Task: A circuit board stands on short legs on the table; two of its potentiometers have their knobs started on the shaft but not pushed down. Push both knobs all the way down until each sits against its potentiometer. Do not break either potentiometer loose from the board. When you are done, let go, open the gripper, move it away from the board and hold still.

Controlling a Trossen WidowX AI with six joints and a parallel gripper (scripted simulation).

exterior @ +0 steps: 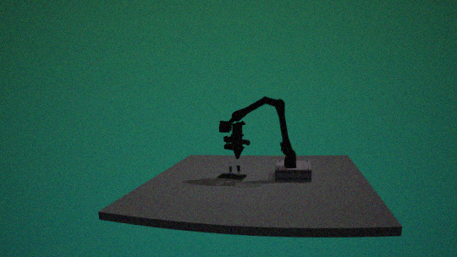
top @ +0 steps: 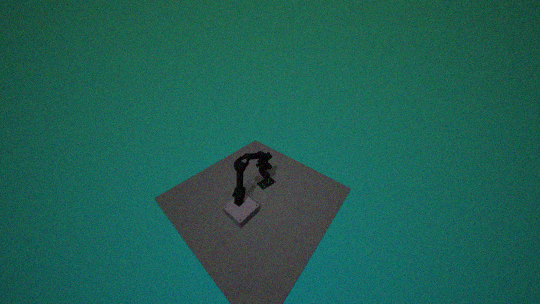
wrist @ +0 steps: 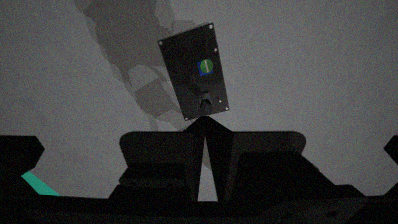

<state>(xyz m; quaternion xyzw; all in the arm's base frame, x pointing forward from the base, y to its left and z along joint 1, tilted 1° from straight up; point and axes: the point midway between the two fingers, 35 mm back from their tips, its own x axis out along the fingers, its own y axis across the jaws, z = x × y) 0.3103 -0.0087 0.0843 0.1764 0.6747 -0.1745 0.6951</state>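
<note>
Now: gripper tip 60 mm above the dark round knob. Also, from my gripper tip: green knob: 50 mm ahead, 30 mm to the right, 70 mm below.
</note>
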